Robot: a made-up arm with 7 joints. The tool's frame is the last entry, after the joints.
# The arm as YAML. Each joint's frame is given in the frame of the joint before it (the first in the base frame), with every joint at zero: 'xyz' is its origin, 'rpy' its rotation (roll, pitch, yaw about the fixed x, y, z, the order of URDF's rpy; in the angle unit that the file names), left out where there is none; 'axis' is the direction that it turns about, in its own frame. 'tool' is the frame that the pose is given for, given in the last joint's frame.
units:
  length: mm
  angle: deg
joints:
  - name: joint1
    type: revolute
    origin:
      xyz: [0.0, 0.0, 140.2]
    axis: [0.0, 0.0, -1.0]
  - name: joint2
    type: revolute
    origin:
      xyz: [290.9, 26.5, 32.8]
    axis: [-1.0, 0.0, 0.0]
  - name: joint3
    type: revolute
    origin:
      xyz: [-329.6, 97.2, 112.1]
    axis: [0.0, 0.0, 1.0]
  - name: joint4
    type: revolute
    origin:
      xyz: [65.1, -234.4, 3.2]
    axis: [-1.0, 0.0, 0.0]
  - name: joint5
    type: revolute
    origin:
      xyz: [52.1, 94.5, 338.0]
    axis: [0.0, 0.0, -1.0]
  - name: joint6
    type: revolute
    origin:
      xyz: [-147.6, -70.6, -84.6]
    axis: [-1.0, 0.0, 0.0]
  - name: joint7
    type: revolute
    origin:
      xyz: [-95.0, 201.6, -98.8]
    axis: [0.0, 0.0, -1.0]
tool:
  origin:
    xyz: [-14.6, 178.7, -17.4]
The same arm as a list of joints. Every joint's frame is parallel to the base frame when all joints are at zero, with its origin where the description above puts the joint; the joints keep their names.
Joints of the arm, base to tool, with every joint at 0 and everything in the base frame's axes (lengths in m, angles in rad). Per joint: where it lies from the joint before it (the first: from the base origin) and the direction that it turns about. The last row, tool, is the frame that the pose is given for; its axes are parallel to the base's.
joint1: axis -z xyz 0.0000 0.0000 0.1402
joint2: axis -x xyz 0.2909 0.0265 0.0328
joint3: axis +z xyz -0.3296 0.0972 0.1121
joint4: axis -x xyz 0.0651 -0.2344 0.0032
joint5: axis -z xyz 0.0521 0.0945 0.3380
joint6: axis -x xyz -0.1476 -0.0706 -0.0846
joint7: axis -z xyz -0.0950 0.2016 -0.0988
tool: xyz -0.0146 0.1787 -0.0174

